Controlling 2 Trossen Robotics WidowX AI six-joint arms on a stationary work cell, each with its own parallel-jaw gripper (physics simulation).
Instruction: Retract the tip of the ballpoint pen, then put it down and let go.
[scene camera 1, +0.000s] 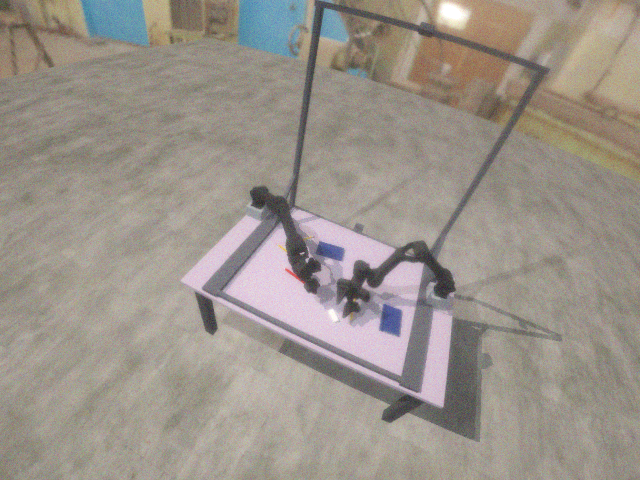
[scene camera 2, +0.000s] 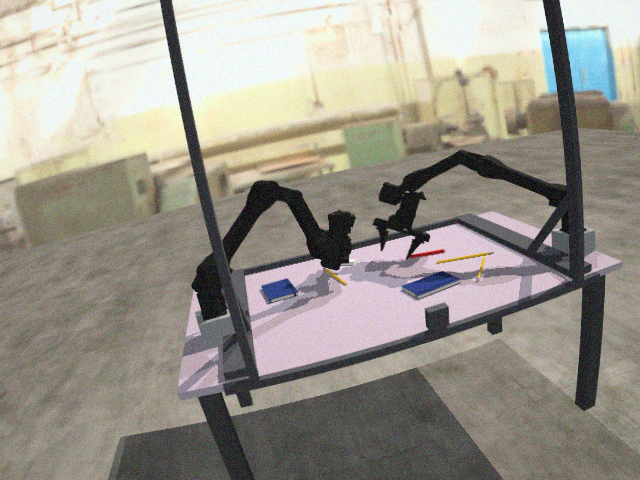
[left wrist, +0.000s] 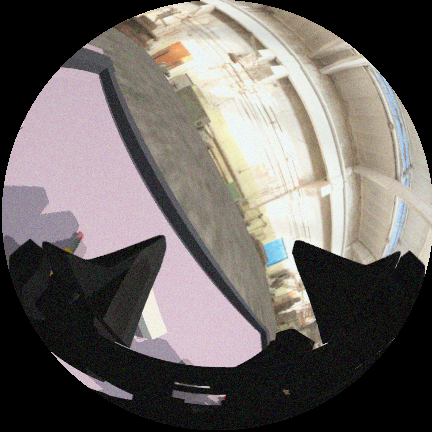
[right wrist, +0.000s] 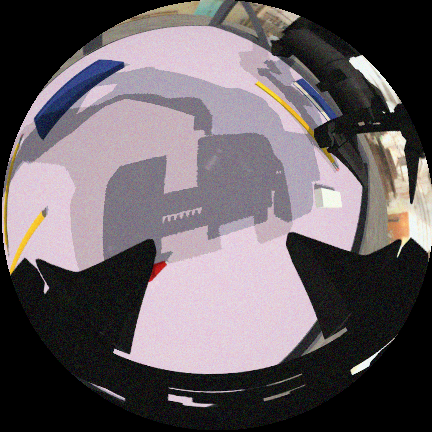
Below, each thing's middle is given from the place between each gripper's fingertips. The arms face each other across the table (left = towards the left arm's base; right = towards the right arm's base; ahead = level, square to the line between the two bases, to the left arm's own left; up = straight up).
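The white eraser (left wrist: 150, 323) is 10 mm below my right hand, and from that same hand it lies 150 mm to the left and 70 mm ahead.
Counted from my left hand, the eraser is 90 mm below, 20 mm behind and 20 mm to the right. Going by its middle, the white eraser is nearer to my left hand than to my right hand.
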